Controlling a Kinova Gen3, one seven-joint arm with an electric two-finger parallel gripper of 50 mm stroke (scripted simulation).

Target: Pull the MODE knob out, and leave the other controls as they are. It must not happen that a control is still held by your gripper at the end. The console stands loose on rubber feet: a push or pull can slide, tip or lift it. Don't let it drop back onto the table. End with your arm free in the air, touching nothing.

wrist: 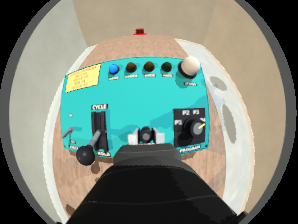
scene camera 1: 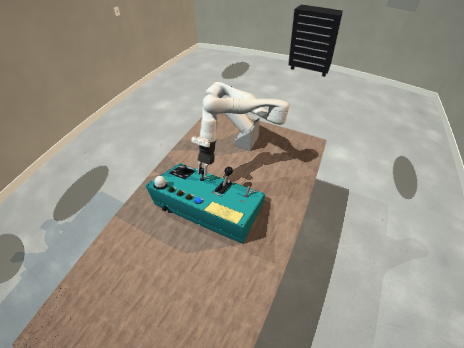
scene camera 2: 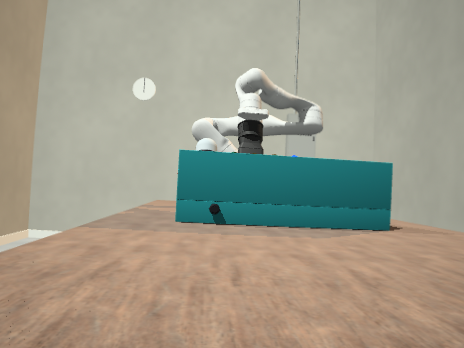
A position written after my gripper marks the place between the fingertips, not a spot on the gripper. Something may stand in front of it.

I see my gripper (wrist: 146,133) and a teal console (scene camera 2: 244,189).
The teal console is seen too in the wrist view (wrist: 140,92).
